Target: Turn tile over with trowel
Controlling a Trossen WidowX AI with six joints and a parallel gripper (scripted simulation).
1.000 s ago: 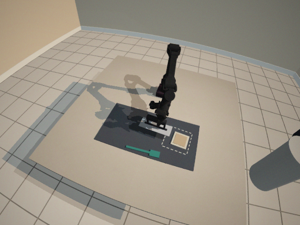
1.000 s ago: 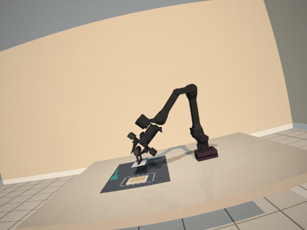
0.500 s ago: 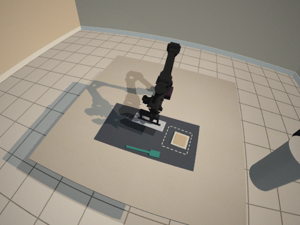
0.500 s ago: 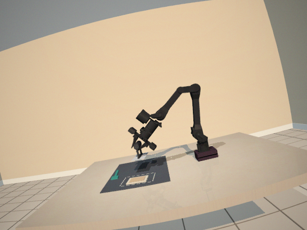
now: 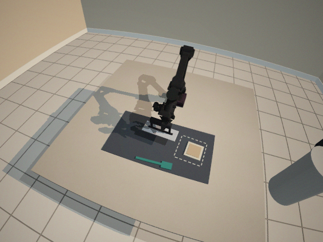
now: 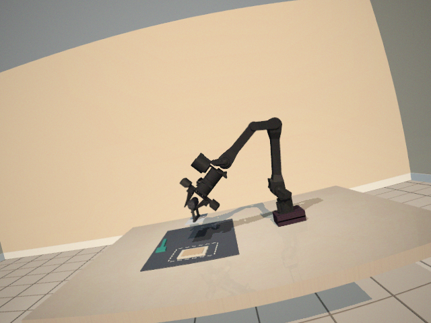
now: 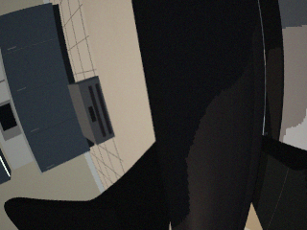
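Right now my gripper tip is 30 mm past the trowel and 10 mm above it. Also, from my gripper tip: tile: 40 mm behind, 200 mm to the left, 130 mm below; then green flat tool: 130 mm ahead, 40 mm to the left, 130 mm below; then dark mat: 150 mm below.
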